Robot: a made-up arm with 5 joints. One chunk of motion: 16 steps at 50 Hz.
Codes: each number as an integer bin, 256 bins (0 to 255) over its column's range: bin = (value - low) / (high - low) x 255, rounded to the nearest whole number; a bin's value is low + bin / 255 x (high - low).
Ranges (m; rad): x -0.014..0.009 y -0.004..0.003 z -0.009..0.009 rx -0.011..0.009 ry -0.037..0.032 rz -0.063..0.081
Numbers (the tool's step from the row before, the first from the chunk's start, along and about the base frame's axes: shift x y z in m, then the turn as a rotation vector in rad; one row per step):
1: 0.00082 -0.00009 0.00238 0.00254 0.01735 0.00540
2: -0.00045 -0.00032 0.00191 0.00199 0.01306 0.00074
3: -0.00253 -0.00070 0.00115 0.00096 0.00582 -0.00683
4: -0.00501 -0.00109 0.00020 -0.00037 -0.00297 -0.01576
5: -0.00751 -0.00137 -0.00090 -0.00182 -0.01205 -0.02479
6: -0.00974 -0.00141 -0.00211 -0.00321 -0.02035 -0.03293
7: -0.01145 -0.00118 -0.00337 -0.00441 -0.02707 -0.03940
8: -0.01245 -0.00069 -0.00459 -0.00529 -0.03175 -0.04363
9: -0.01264 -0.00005 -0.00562 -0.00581 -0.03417 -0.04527
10: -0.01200 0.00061 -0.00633 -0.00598 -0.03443 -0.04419
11: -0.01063 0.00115 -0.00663 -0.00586 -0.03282 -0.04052
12: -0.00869 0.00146 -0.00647 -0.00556 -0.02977 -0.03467
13: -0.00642 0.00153 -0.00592 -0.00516 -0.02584 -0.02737
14: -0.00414 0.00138 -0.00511 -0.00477 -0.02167 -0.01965
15: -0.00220 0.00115 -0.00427 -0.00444 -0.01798 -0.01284
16: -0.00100 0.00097 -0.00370 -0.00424 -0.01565 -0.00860
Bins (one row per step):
1: 164 142 161 173 201 121
2: 150 134 155 166 185 113
3: 127 120 144 152 158 99
4: 100 106 130 136 126 84
5: 72 96 115 117 92 68
6: 47 94 98 99 62 53
7: 28 103 80 84 37 42
8: 17 121 62 73 19 34
9: 15 144 48 66 10 31
10: 22 168 38 64 9 33
11: 37 188 34 66 15 40
12: 59 199 36 69 27 50
13: 84 201 44 74 41 63
14: 109 196 55 79 57 77
15: 131 188 67 84 70 89
16: 144 181 75 86 79 96

